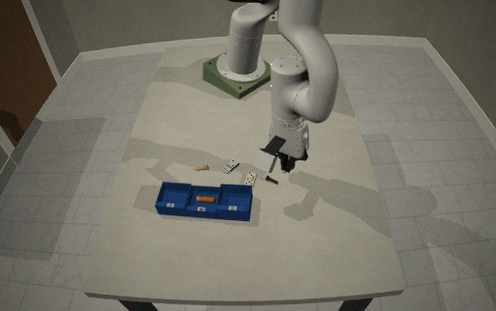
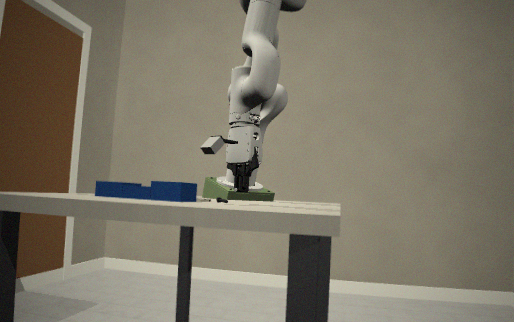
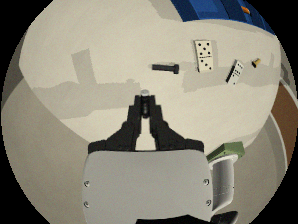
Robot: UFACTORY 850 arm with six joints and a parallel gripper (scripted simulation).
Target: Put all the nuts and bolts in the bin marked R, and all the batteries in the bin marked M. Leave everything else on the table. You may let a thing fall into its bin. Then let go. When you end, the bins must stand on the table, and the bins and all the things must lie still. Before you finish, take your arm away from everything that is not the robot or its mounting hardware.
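The blue bin lies 90 mm ahead of my hand, 230 mm to the right of it and 30 mm below it. The rest, counted from my hand: black bolt: 10 mm ahead, 50 mm to the right, 50 mm below; then black cylinder: 20 mm below; then domino: 50 mm behind, 160 mm to the right, 50 mm below.
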